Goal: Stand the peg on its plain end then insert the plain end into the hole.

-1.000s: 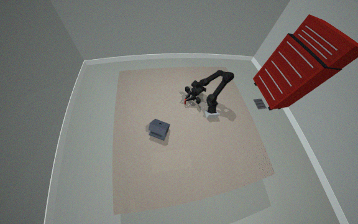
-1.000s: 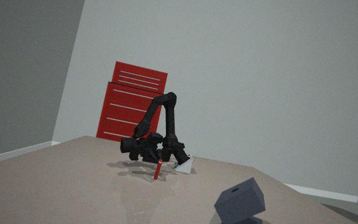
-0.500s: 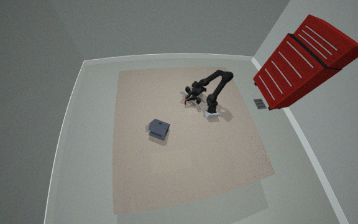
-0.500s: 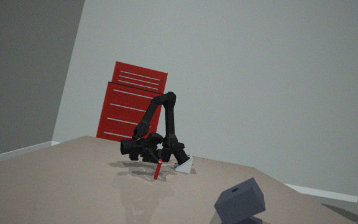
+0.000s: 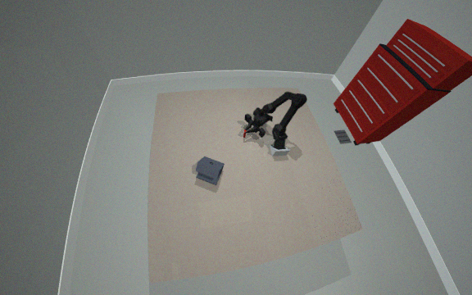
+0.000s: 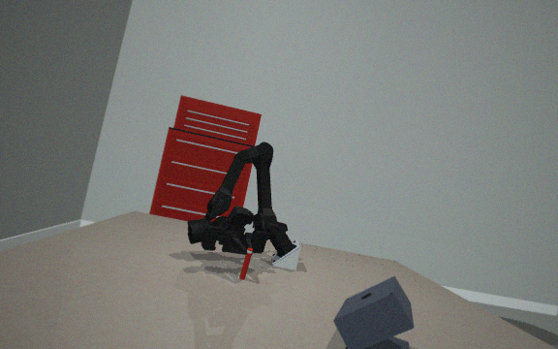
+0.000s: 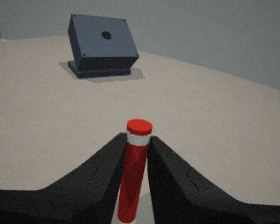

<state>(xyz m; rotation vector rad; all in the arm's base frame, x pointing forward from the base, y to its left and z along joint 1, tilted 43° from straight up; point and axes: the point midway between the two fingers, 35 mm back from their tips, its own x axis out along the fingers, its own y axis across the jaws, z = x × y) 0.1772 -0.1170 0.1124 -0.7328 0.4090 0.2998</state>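
Right now the red peg is 1 cm below my gripper tip. Round my gripper tip: grey sloped panel: 27 cm ahead, 21 cm to the left.
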